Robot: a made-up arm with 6 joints. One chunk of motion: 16 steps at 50 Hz.
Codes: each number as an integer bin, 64 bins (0 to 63) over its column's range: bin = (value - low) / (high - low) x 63, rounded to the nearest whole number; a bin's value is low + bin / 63 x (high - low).
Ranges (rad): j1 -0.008..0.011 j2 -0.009..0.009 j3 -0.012..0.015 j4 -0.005..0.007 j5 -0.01..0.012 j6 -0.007..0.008
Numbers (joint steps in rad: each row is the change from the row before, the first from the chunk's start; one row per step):
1: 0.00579 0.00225 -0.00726 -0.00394 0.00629 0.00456
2: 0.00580 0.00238 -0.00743 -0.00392 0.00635 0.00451
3: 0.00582 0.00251 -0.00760 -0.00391 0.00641 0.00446
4: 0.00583 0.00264 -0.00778 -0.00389 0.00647 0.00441
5: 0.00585 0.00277 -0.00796 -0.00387 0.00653 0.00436
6: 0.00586 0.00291 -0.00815 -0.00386 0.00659 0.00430
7: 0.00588 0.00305 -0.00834 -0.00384 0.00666 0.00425
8: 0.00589 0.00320 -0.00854 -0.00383 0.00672 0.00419
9: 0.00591 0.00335 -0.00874 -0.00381 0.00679 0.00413
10: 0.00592 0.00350 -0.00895 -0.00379 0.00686 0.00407
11: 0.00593 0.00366 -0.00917 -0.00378 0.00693 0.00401
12: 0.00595 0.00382 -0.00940 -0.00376 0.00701 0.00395
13: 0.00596 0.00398 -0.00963 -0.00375 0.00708 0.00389
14: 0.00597 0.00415 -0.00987 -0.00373 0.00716 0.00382
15: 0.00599 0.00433 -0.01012 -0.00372 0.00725 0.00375
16: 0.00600 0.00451 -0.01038 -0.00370 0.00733 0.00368
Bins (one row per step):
1: 46 39 11 6 47 49
2: 46 40 11 6 47 48
3: 46 40 10 6 47 48
4: 46 41 10 6 47 48
5: 46 41 9 6 47 48
6: 46 42 9 6 48 47
7: 46 42 9 6 48 47
8: 46 43 8 6 48 47
9: 46 43 8 6 48 47
10: 46 44 7 6 48 46
11: 46 44 7 6 48 46
12: 46 45 6 7 49 46
13: 46 45 6 7 49 46
14: 46 46 5 7 49 45
15: 46 47 4 7 49 45
16: 46 47 4 7 50 45

